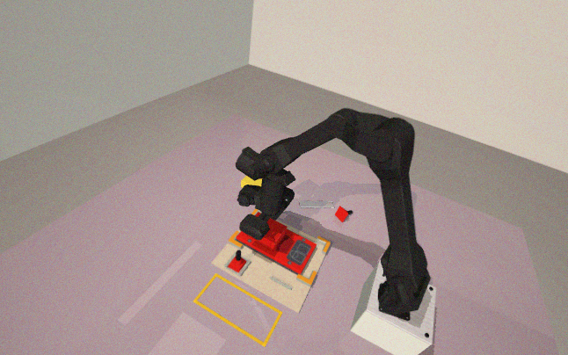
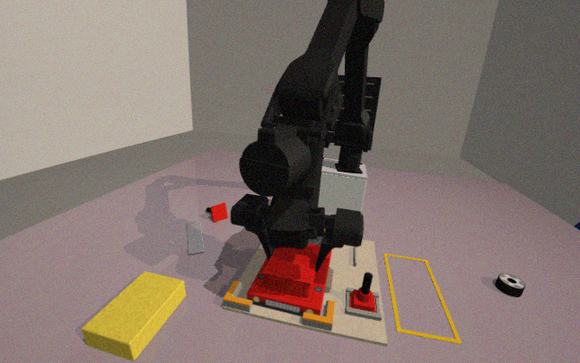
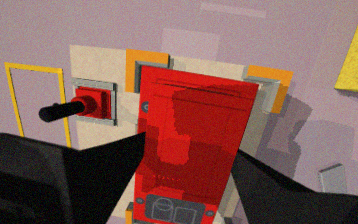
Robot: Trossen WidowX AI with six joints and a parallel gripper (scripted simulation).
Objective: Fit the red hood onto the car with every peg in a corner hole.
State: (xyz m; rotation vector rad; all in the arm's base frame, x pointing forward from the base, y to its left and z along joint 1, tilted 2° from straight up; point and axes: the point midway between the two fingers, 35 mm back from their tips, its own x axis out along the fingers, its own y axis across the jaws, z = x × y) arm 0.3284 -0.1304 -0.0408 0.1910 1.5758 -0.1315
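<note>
Right now my gripper tip is 10 mm below the red hood. From my gripper tip the other things lie so: black-knobbed stand: 110 mm to the left, 40 mm ahead, 10 mm below; grey engine block: 20 mm below; yellow block: 200 mm to the right, 90 mm ahead, 30 mm below.
</note>
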